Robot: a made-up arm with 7 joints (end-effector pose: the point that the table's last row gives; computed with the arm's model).
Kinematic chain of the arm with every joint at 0, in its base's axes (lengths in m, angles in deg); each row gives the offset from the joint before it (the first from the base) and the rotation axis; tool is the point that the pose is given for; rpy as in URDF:
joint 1: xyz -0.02 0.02 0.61 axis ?
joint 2: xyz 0 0.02 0.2 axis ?
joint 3: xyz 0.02 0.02 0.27 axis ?
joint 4: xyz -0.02 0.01 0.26 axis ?
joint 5: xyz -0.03 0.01 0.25 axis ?
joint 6: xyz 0.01 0 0.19 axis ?
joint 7: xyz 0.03 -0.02 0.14 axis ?
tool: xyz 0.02 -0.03 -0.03 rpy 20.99 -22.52 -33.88
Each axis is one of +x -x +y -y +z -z.
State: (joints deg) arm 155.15 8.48 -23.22 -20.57 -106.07 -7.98 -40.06
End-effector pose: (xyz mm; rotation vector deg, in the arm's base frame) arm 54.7 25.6 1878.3 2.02 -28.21 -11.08
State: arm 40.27 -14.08 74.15 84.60 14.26 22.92 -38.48
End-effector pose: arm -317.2 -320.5 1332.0 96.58 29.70 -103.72
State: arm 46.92 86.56 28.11 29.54 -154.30 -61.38 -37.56
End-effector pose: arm 615.4 -762.9 591.3 137.75 -69.33 -41.13
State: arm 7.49 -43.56 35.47 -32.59 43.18 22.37 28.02
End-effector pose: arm -863.4 289.9 1322.0 60.02 -67.44 -133.57
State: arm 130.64 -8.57 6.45 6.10 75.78 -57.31 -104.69
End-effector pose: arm 150.7 45.6 1878.0 -57.03 22.78 -114.85
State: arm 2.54 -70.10 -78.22 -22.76 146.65 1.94 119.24
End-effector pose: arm -1010.6 -161.4 1090.0 -51.16 -36.44 147.95
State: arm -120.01 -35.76 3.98 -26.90 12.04 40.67 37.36
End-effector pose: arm 349.4 -614.8 1522.4 48.31 -2.06 33.57
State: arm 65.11 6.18 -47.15 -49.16 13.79 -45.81 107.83
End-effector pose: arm -391.6 95.8 1623.6 -74.31 72.01 122.71
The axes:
joint 1: -z
joint 2: +y
joint 3: -z
joint 4: +y
joint 5: -z
joint 6: +y
joint 7: -z

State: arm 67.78 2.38 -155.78 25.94 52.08 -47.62 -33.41
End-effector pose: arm 25.2 134.5 1881.5 20.42 -49.16 53.54
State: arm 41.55 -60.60 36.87 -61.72 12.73 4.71 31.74
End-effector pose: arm -486.9 838.2 846.2 -18.98 136.50 76.05
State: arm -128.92 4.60 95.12 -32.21 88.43 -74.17 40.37
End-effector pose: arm -466.3 -44.0 1696.0 33.51 -128.03 -117.57
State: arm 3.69 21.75 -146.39 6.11 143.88 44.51 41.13
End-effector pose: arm 469.0 -37.1 1737.4 -34.47 20.42 -61.17
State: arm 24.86 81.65 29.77 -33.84 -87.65 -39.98 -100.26
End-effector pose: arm 910.3 -166.7 1241.3 75.16 -12.93 91.91
